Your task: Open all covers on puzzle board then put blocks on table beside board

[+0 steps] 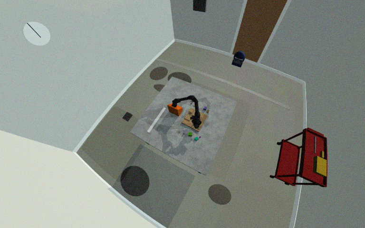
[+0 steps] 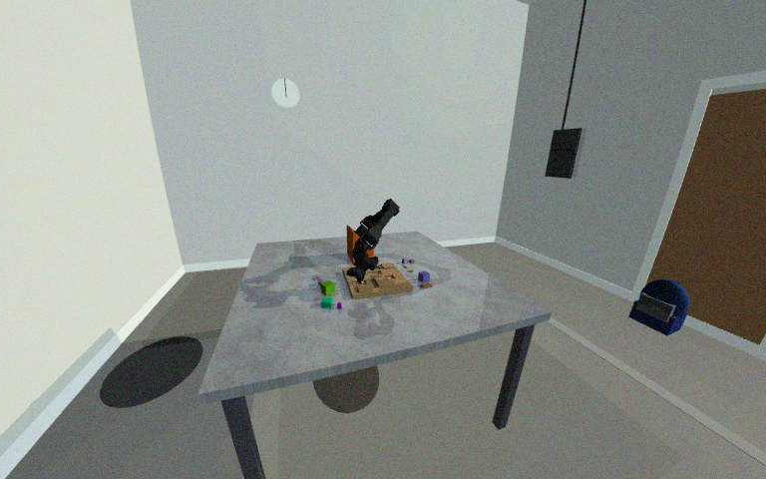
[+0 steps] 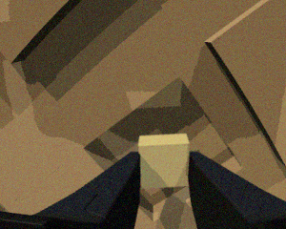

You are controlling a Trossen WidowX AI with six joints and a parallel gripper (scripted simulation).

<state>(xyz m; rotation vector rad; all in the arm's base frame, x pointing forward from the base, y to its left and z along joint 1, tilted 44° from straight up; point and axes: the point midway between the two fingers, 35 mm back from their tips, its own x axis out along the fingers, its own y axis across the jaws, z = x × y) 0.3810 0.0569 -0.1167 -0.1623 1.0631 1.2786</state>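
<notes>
Right now the green block is 16 cm to the right of my gripper tip and 3 cm ahead of it. From my gripper tip the other things lie so: small brown piece (32 cm to the left, 6 cm ahead, 2 cm below); teal block (17 cm to the right, 14 cm ahead, 1 cm below); small purple block (17 cm ahead, 12 cm to the right, 1 cm below).
</notes>
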